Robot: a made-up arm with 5 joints. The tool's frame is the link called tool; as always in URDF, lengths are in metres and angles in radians. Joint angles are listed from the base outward. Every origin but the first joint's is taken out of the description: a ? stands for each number. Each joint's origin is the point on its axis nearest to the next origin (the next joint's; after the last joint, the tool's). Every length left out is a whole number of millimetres.
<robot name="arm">
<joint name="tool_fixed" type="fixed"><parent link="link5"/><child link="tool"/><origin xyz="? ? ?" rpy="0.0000 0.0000 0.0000"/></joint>
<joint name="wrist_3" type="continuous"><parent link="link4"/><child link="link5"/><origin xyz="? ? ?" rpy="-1.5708 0.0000 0.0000"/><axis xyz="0 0 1"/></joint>
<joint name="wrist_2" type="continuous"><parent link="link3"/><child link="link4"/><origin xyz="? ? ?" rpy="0.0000 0.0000 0.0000"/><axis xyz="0 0 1"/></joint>
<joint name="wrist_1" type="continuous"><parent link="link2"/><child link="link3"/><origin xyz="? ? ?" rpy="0.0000 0.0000 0.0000"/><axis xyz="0 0 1"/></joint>
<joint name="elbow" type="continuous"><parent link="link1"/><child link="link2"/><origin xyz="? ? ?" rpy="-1.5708 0.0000 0.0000"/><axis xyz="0 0 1"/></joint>
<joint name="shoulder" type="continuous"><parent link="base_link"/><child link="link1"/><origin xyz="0.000 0.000 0.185" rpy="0.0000 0.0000 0.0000"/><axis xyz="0 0 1"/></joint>
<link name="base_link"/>
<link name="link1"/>
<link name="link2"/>
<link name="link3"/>
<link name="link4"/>
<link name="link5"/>
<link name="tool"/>
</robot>
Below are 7 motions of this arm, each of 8 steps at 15 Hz.
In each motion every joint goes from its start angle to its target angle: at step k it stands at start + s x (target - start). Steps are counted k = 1, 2, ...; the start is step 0. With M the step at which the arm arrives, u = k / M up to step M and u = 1 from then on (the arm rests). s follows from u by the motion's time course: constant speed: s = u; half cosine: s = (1 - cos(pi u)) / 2; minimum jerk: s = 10 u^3 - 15 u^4 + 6 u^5.
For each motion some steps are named. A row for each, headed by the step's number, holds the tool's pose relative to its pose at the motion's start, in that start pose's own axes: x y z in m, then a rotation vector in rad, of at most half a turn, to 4 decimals.
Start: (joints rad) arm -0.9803 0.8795 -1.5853 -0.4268 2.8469
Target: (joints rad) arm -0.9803 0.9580 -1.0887 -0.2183 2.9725
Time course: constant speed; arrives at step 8
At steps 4, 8:
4: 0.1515 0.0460 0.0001 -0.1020 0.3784 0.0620
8: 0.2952 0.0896 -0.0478 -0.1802 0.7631 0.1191

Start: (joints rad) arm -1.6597 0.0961 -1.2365 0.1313 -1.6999
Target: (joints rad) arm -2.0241 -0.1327 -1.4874 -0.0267 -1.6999
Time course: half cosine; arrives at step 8
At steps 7, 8:
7: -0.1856 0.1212 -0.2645 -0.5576 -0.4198 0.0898
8: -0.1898 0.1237 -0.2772 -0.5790 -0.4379 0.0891

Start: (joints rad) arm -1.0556 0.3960 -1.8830 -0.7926 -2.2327
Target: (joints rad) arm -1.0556 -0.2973 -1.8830 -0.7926 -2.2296
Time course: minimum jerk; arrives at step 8
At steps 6, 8:
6: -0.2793 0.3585 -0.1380 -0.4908 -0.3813 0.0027
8: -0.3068 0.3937 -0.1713 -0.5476 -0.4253 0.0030

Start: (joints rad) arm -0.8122 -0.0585 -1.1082 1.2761 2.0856
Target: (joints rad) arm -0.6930 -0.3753 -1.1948 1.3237 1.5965
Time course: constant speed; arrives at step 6
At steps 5, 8:
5: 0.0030 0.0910 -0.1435 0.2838 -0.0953 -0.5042
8: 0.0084 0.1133 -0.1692 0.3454 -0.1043 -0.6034

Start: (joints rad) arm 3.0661 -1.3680 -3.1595 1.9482 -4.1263
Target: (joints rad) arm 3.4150 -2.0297 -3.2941 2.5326 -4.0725
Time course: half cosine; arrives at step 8
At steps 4, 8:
4: 0.1851 0.0492 -0.2202 0.0392 -0.1299 0.1792
8: 0.3878 0.1846 -0.3647 0.0831 -0.2470 0.3673

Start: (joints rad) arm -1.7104 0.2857 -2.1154 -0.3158 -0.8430
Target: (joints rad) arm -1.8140 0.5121 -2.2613 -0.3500 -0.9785
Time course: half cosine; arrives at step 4
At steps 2, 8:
2: -0.0586 -0.0201 0.0182 -0.0102 -0.0485 -0.0954
8: -0.1211 -0.0379 0.0300 -0.0176 -0.0982 -0.1897

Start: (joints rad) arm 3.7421 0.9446 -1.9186 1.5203 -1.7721
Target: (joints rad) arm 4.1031 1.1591 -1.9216 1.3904 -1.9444
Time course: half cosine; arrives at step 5
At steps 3, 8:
3: 0.1519 0.0551 0.0968 0.0843 -0.1106 -0.3112
8: 0.2287 0.0660 0.1576 0.1349 -0.1699 -0.4723

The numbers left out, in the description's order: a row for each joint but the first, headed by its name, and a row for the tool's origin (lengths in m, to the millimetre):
tool: 0.000 0.000 0.000
wrist_3: 0.088 0.112 0.000
wrist_2: 0.082 0.363 0.000
wrist_1: 0.068 -0.359 0.000
elbow: 0.000 0.000 0.000

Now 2 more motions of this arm.
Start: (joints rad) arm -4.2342 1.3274 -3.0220 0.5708 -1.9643
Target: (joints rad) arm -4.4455 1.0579 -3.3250 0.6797 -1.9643
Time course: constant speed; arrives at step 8
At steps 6, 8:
6: -0.1745 0.1162 -0.2210 -0.2616 -0.2747 0.0430
8: -0.2136 0.1412 -0.3086 -0.3467 -0.3695 0.0455

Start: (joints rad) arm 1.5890 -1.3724 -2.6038 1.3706 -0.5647
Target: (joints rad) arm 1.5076 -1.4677 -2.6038 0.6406 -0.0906
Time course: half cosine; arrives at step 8
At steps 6, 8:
6: 0.0652 -0.0238 -0.1420 -0.2628 0.6566 0.3180
8: 0.0709 -0.0327 -0.1688 -0.2768 0.7820 0.3637

